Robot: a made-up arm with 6 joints.
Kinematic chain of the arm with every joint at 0, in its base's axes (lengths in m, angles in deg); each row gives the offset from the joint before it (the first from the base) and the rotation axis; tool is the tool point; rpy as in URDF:
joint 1: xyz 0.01 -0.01 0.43 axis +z
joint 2: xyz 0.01 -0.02 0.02 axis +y
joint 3: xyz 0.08 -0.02 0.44 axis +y
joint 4: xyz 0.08 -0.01 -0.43 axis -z
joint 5: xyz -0.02 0 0 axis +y
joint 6: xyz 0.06 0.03 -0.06 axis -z
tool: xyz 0.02 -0.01 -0.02 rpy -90 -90 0
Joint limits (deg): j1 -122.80..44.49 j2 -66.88..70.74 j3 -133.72..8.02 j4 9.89..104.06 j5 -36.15..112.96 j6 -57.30..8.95
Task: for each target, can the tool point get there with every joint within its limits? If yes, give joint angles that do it. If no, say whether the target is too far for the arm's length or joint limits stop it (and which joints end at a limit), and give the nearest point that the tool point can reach.
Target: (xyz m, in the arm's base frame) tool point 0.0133 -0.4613 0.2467
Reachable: yes | joints -74.69 37.53 -35.98 83.78 -6.26 -2.63
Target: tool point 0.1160 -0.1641 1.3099
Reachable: yes | joints -24.80 -24.49 -105.55 48.74 -21.81 -24.75
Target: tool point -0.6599 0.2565 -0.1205
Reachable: no: joint limits stop it (at a limit: joint 1, joint 2, joint 4) | nearest point -0.2388 -0.1345 0.0852 | short by 0.610 m
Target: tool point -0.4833 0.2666 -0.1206
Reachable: no: joint limits stop it (at a limit: joint 1, joint 2, joint 4) | nearest point -0.1984 -0.0879 0.1000 | short by 0.505 m
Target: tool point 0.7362 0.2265 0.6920
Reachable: yes | joints 20.85 20.59 -80.88 29.13 11.63 -48.32
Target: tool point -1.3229 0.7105 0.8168
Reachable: no: too far | nearest point -0.5984 0.3189 1.0523 | short by 0.857 m
